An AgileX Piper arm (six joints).
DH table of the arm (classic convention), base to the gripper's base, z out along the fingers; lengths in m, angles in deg. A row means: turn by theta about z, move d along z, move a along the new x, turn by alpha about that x. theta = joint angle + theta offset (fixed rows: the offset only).
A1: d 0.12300  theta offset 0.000  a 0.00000  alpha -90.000
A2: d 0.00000  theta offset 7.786  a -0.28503  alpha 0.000
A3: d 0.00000  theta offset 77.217  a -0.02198  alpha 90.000
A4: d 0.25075  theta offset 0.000  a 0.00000  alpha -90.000
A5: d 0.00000  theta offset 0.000  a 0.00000  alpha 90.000
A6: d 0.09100  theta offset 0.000  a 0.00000  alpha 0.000
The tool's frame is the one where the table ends.
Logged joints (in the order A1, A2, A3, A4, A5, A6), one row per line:
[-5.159 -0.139 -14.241 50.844 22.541 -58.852]
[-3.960 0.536 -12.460 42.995 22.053 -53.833]
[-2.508 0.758 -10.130 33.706 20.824 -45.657]
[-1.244 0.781 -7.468 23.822 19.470 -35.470]
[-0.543 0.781 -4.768 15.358 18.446 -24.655]
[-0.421 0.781 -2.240 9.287 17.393 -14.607]
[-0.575 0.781 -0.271 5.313 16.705 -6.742]
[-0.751 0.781 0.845 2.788 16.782 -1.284]
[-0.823 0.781 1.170 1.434 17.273 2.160]
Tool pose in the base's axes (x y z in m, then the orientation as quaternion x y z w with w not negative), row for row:
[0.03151 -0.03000 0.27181 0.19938 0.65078 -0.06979 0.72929]
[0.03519 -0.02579 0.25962 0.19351 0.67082 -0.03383 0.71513]
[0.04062 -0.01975 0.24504 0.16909 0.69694 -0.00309 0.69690]
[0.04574 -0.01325 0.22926 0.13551 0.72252 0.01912 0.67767]
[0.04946 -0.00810 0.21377 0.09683 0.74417 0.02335 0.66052]
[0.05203 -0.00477 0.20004 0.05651 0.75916 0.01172 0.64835]
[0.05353 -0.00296 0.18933 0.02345 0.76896 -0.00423 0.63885]
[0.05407 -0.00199 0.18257 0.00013 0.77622 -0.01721 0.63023]
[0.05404 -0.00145 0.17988 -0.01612 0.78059 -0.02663 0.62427]
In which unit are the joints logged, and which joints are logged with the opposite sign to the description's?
The joints are logged in degrees. Opposite sign: A2, A4, A6.
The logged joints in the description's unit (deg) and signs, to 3 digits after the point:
[-5.159 0.139 -14.241 -50.844 22.541 58.852]
[-3.960 -0.536 -12.460 -42.995 22.053 53.833]
[-2.508 -0.758 -10.130 -33.706 20.824 45.657]
[-1.244 -0.781 -7.468 -23.822 19.470 35.470]
[-0.543 -0.781 -4.768 -15.358 18.446 24.655]
[-0.421 -0.781 -2.240 -9.287 17.393 14.607]
[-0.575 -0.781 -0.271 -5.313 16.705 6.742]
[-0.751 -0.781 0.845 -2.788 16.782 1.284]
[-0.823 -0.781 1.170 -1.434 17.273 -2.160]

